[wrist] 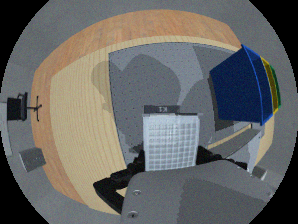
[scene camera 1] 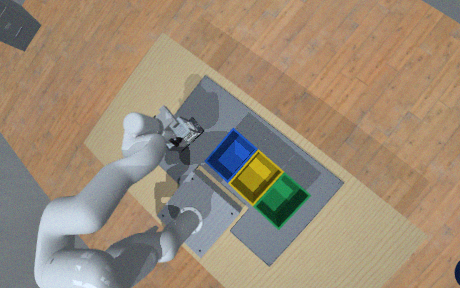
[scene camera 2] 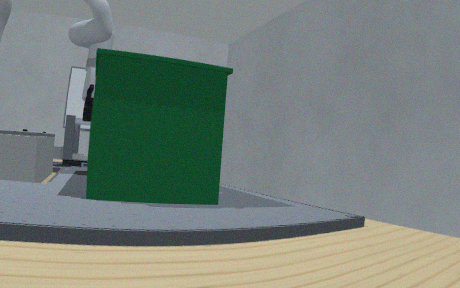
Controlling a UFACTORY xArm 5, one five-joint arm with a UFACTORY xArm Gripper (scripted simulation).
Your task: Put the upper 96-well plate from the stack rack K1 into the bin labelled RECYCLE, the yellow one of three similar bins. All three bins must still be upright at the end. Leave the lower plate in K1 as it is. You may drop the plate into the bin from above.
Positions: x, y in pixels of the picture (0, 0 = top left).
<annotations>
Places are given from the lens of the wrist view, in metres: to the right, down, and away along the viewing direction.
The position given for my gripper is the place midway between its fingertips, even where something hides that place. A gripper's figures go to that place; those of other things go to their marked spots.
my gripper (wrist: 171, 157): 0.04, 0.07, 0.14
blue bin (wrist: 238, 93): 0.23, -0.05, 0.16
96-well plate (wrist: 186, 134): 0.06, 0.03, 0.13
The marked spots on the 96-well plate and the blue bin are 0.19 m apart.
</annotations>
